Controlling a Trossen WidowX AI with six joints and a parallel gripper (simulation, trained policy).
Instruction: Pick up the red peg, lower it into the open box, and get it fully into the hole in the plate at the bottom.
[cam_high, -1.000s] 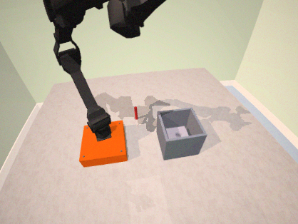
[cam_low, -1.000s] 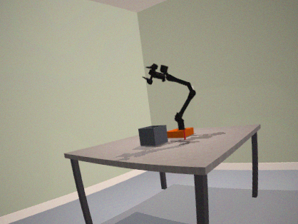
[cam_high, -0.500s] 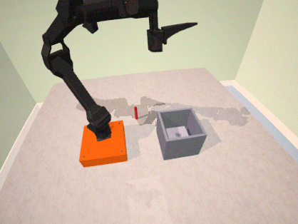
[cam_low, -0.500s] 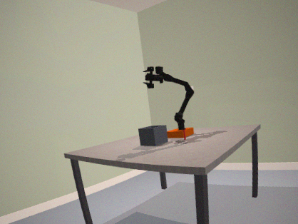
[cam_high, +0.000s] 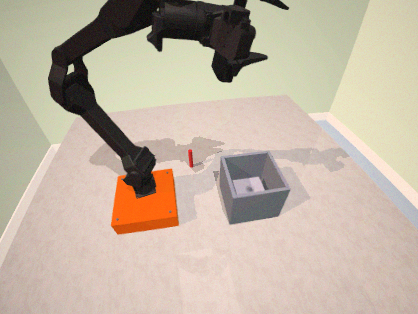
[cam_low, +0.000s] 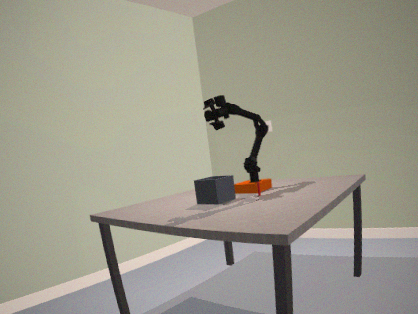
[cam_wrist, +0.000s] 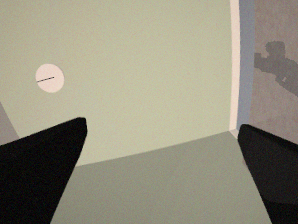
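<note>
Now: gripper tip 120 mm past the red peg, 210 mm to the right of it and 450 mm above it. The rest, counted from my gripper tip: pale plate 10 mm to the right, 440 mm below.
</note>
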